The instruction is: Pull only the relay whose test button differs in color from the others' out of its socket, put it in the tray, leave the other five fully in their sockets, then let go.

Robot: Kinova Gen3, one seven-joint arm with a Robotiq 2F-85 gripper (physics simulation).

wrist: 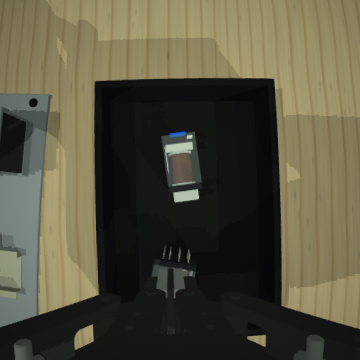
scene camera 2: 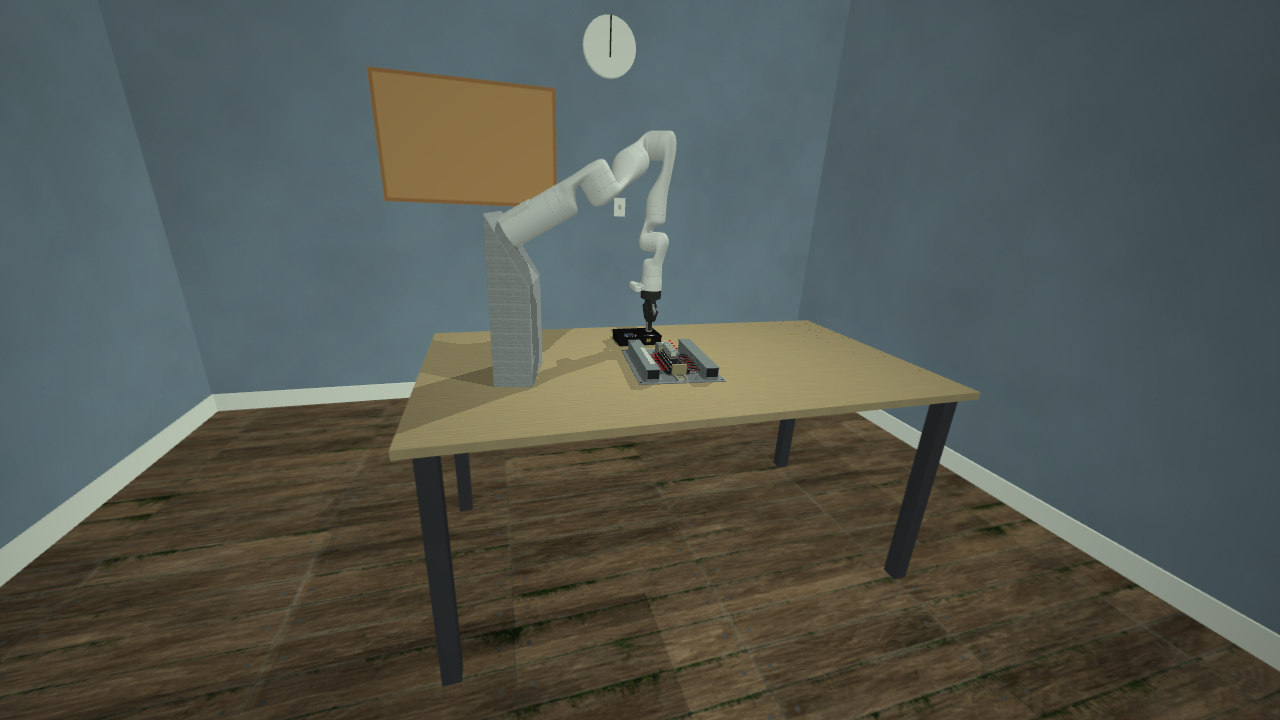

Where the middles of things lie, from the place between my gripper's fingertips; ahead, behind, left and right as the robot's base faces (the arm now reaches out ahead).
Now: the black tray [wrist: 220,228] 40 mm behind my hand, 20 mm to the left of it and 40 mm below it. From my hand the other things lie so: grey relay panel [scene camera 2: 664,378] (50 mm behind, 260 mm to the right, 40 mm below).
